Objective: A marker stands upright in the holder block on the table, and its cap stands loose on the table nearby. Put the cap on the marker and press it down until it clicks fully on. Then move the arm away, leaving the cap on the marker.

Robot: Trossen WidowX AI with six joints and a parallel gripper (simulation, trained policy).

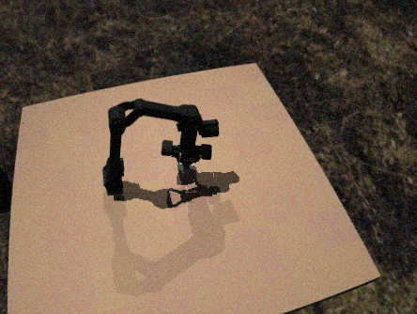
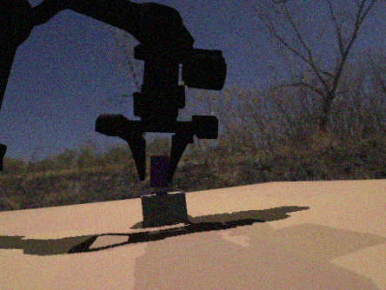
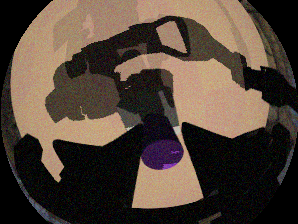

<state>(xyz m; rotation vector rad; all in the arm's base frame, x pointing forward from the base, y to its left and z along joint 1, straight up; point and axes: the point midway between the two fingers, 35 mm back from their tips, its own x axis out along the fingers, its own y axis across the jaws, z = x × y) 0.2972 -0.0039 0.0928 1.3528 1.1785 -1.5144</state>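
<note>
My gripper tip is now 2 cm below the purple cap and 1 cm short of it. From my gripper tip the other things lie so: pale holder block (4 cm below, 1 cm ahead).
</note>
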